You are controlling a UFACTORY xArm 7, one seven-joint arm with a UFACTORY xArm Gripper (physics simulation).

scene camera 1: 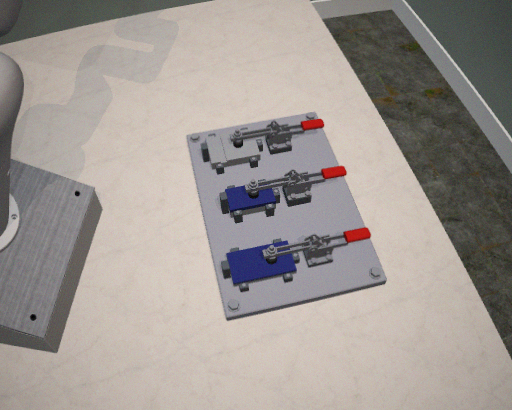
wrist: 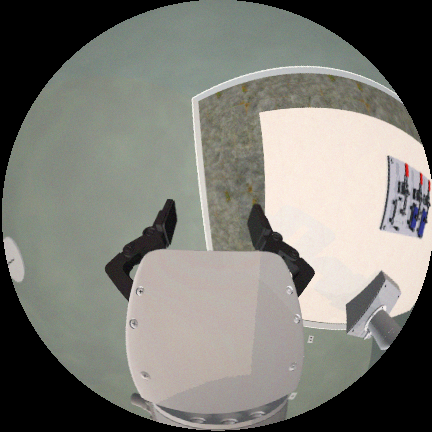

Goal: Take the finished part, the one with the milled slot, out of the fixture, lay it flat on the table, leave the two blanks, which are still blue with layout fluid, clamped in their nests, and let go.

Labels:
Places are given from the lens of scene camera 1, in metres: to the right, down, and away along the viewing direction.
finished part (scene camera 1: 221,150): -0.06, -0.09, 0.86
blue blank (scene camera 1: 248,265): -0.01, 0.09, 0.74
blue blank (scene camera 1: 238,199): -0.03, -0.01, 0.79

